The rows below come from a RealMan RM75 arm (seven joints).
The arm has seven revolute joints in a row. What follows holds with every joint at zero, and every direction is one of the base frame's. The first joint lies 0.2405 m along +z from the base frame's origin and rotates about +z. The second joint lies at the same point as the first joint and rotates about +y. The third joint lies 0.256 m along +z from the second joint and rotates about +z. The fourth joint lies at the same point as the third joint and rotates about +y. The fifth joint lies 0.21 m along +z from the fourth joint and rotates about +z. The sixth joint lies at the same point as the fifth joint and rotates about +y. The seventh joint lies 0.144 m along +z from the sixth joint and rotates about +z. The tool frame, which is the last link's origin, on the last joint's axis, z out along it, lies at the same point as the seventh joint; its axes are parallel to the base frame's.
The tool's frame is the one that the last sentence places.
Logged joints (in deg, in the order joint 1, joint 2, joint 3, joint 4, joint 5, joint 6, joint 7), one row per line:
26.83, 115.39, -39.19, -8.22, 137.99, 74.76, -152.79
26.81, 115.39, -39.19, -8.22, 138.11, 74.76, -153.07
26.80, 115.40, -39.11, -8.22, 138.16, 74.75, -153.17
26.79, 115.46, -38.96, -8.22, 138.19, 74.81, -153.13
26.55, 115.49, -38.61, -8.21, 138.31, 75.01, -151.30
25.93, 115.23, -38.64, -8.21, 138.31, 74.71, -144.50
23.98, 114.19, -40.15, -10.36, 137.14, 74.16, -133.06
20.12, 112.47, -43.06, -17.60, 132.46, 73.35, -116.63
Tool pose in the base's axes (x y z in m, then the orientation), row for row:
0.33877, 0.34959, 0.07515, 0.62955, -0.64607, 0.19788, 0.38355
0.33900, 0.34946, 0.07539, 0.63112, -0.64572, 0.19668, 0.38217
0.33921, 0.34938, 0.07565, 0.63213, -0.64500, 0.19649, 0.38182
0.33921, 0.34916, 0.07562, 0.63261, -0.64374, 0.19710, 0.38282
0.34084, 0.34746, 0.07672, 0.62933, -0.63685, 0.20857, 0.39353
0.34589, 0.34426, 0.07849, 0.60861, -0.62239, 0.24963, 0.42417
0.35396, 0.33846, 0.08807, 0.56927, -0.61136, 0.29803, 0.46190
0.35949, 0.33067, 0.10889, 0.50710, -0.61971, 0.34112, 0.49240
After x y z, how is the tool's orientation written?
As a quaternion, w x y z.
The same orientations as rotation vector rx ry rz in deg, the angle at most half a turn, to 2 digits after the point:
-84.79, 25.97, 50.34
-84.69, 25.80, 50.12
-84.56, 25.76, 50.06
-84.38, 25.84, 50.18
-83.59, 27.37, 51.65
-82.38, 33.04, 56.14
-82.24, 40.09, 62.14
-85.60, 47.12, 68.02

